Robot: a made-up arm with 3 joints. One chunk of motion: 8 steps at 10 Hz.
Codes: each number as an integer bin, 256 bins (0 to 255) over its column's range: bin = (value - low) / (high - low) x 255, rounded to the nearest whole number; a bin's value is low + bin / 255 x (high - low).
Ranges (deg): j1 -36..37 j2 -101..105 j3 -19..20
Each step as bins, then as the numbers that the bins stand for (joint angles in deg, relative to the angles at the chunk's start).
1 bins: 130 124 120
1 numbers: 1.22 -0.83 -0.65
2 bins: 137 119 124
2 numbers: 3.22 -4.87 -0.04
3 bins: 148 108 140
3 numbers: 6.37 -13.75 2.41
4 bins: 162 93 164
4 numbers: 10.38 -25.87 6.08
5 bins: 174 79 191
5 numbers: 13.81 -37.18 10.21
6 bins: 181 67 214
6 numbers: 15.82 -46.87 13.73
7 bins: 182 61 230
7 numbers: 16.10 -51.72 16.18
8 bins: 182 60 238
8 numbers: 16.10 -52.53 17.40
